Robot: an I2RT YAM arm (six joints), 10 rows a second.
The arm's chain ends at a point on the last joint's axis. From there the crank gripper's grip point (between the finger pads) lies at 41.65 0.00 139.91 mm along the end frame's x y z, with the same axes.
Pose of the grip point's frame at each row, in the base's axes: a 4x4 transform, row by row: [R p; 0 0 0 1], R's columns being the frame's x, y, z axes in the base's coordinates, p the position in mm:
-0.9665 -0.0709 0.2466 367.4; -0.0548 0.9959 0.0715 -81.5; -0.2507 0.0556 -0.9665 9.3; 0 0 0 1
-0.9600 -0.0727 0.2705 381.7; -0.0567 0.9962 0.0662 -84.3; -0.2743 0.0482 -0.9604 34.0; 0 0 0 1
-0.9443 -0.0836 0.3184 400.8; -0.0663 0.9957 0.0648 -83.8; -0.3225 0.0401 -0.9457 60.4; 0 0 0 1
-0.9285 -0.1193 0.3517 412.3; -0.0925 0.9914 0.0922 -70.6; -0.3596 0.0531 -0.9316 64.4; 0 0 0 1
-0.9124 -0.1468 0.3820 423.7; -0.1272 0.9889 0.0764 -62.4; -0.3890 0.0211 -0.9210 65.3; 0 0 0 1
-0.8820 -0.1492 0.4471 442.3; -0.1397 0.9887 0.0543 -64.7; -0.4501 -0.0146 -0.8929 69.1; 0 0 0 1
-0.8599 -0.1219 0.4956 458.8; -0.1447 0.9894 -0.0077 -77.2; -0.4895 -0.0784 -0.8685 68.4; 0 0 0 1
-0.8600 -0.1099 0.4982 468.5; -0.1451 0.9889 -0.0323 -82.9; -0.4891 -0.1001 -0.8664 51.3; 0 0 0 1
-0.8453 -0.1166 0.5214 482.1; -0.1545 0.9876 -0.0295 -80.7; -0.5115 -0.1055 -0.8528 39.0; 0 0 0 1
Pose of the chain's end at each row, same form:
-0.9665 -0.0709 0.2466 373.2; -0.0548 0.9959 0.0715 -89.2; -0.2507 0.0556 -0.9665 155.0; 0 0 0 1
-0.9600 -0.0727 0.2705 383.8; -0.0567 0.9962 0.0662 -91.2; -0.2743 0.0482 -0.9604 179.8; 0 0 0 1
-0.9443 -0.0836 0.3184 395.6; -0.0663 0.9957 0.0648 -90.1; -0.3225 0.0401 -0.9457 206.1; 0 0 0 1
-0.9285 -0.1193 0.3517 401.8; -0.0925 0.9914 0.0922 -79.6; -0.3596 0.0531 -0.9316 209.7; 0 0 0 1
-0.9124 -0.1468 0.3820 408.3; -0.1272 0.9889 0.0764 -67.8; -0.3890 0.0211 -0.9210 210.4; 0 0 0 1
-0.8820 -0.1492 0.4471 416.5; -0.1397 0.9887 0.0543 -66.5; -0.4501 -0.0146 -0.8929 212.8; 0 0 0 1
-0.8599 -0.1219 0.4956 425.3; -0.1447 0.9894 -0.0077 -70.1; -0.4895 -0.0784 -0.8685 210.3; 0 0 0 1
-0.8600 -0.1099 0.4982 434.6; -0.1451 0.9889 -0.0323 -72.3; -0.4891 -0.1001 -0.8664 192.9; 0 0 0 1
-0.8453 -0.1166 0.5214 444.4; -0.1545 0.9876 -0.0295 -70.1; -0.5115 -0.1055 -0.8528 179.6; 0 0 0 1

